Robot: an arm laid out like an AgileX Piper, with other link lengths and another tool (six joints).
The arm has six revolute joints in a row. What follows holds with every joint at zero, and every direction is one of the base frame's. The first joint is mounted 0.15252 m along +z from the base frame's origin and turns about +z. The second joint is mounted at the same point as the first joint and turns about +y. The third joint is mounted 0.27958 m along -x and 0.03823 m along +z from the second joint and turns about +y. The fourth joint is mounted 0.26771 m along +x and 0.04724 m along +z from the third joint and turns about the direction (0.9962, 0, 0.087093). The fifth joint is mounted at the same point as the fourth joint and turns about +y. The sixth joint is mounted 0.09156 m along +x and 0.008 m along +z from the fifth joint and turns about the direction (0.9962, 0, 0.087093). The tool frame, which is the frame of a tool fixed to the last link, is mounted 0.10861 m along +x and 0.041 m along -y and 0.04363 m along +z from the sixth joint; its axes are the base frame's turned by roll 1.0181, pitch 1.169 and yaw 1.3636 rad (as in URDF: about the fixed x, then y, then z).
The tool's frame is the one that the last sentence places.
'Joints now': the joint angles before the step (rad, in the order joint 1, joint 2, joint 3, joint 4, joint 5, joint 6). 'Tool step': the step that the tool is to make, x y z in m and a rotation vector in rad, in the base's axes. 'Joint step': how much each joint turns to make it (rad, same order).
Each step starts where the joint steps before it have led.
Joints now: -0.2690 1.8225 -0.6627 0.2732 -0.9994 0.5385
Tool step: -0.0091 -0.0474 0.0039 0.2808 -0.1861 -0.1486
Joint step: -0.1060 -0.0189 -0.0908 0.0397 0.0941 0.2902
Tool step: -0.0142 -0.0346 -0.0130 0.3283 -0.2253 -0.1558
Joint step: -0.0936 -0.0001 -0.0641 0.0602 0.0864 0.3452
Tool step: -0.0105 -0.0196 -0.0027 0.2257 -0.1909 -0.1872
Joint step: -0.0279 0.0000 -0.0725 0.2111 0.0596 0.1388
